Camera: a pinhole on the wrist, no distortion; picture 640 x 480 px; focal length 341.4 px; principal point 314.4 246.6 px. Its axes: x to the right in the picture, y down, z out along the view. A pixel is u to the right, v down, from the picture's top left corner.
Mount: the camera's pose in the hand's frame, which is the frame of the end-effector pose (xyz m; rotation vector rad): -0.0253 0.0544 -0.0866 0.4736 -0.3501 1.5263
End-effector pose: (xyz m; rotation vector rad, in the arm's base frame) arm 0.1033 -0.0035 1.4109 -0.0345 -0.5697 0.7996
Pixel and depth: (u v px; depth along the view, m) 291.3 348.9 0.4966
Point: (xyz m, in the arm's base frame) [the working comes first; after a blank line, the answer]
In the camera's frame: -0.0336 0.1488 0.4966

0.0116 -0.3181 1.6858
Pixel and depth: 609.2 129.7 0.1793
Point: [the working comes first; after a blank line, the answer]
In the camera's frame: 0.1548 -0.0614 0.1793

-0.0034 0.0774 1.5317
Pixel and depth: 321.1 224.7 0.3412
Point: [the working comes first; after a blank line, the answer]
In the camera's frame: 0.0067 -0.0219 0.3412

0.0858 -0.1042 1.6254
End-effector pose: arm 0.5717 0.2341 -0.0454 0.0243 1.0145 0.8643
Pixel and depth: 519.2 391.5 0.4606
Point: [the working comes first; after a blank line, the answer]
In the camera's frame: 0.2763 0.1955 0.4606

0.8400 0.3261 0.3674
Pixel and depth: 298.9 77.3 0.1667
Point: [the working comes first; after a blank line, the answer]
In the camera's frame: -0.0076 -0.0827 0.1667

0.6445 0.2721 -0.0834
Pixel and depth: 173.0 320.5 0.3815
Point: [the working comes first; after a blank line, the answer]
In the camera's frame: -0.1580 0.0826 0.3815

0.8492 0.0552 0.0011
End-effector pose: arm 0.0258 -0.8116 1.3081 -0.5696 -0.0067 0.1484
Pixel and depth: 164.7 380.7 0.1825
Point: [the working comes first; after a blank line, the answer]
In the camera's frame: -0.0800 0.0717 0.1825

-0.0453 -0.8937 1.3993
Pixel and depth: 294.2 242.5 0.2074
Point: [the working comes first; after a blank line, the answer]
In the camera's frame: -0.0123 -0.0025 0.2074

0.0224 -0.8167 1.4130
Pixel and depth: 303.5 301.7 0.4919
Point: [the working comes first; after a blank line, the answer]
In the camera's frame: -0.0157 0.0794 0.4919

-0.0291 -0.8135 1.7046
